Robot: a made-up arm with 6 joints.
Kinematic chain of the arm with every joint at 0, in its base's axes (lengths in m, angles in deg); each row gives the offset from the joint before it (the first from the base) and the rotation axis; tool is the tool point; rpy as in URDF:
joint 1: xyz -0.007 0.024 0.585 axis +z
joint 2: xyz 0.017 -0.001 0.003 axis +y
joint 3: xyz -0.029 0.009 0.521 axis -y
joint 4: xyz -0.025 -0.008 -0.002 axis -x
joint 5: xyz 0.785 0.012 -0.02 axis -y
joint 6: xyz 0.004 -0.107 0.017 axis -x
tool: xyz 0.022 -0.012 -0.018 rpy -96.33 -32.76 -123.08
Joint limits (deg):
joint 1: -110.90..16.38
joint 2: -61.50..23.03
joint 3: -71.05..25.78
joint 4: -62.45..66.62
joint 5: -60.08..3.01
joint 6: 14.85..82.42
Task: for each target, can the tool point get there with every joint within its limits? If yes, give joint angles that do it. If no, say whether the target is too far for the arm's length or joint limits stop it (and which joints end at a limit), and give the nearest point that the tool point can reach.
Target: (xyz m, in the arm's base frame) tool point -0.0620 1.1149 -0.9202
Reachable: no: too far | nearest point 0.2103 0.0598 0.2747 | short by 1.617 m
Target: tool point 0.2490 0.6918 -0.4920
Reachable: no: joint limits stop it (at a limit: joint 1, joint 2, joint 4, joint 5, joint 6) | nearest point 0.3033 0.0871 0.2835 | short by 0.985 m
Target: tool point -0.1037 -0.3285 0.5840
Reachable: yes | joints -94.61 -39.35 -61.50 -47.32 -22.07 53.68
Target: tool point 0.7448 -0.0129 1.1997
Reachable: yes | joints 4.69 -2.76 8.44 -20.35 -12.81 21.23
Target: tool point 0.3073 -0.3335 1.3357
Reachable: yes | joints -36.78 -29.02 -10.70 46.04 -28.43 29.23
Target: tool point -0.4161 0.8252 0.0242
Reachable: no: joint limits stop it (at a limit: joint 1, joint 2, joint 3, joint 5) | nearest point -0.1008 0.0086 0.2960 | short by 0.917 m
